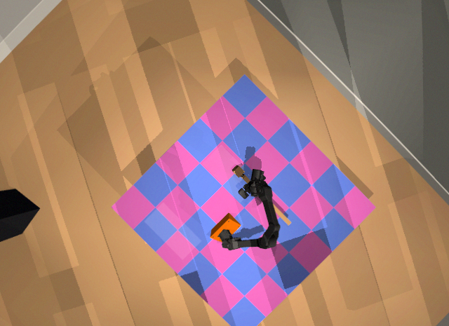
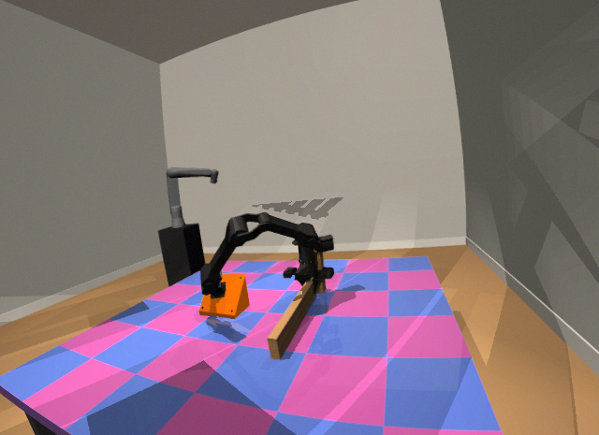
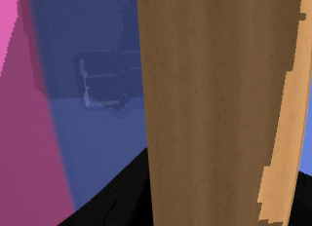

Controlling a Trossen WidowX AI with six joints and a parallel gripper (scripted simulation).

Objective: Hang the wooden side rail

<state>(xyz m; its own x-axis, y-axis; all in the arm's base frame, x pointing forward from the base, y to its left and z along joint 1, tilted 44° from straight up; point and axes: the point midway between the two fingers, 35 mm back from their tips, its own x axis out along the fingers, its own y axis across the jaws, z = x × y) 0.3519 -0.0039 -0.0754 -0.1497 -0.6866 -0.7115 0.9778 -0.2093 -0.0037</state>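
My gripper tip is now 20 mm short of the headboard post, 120 mm to the right of it and 40 mm below it.
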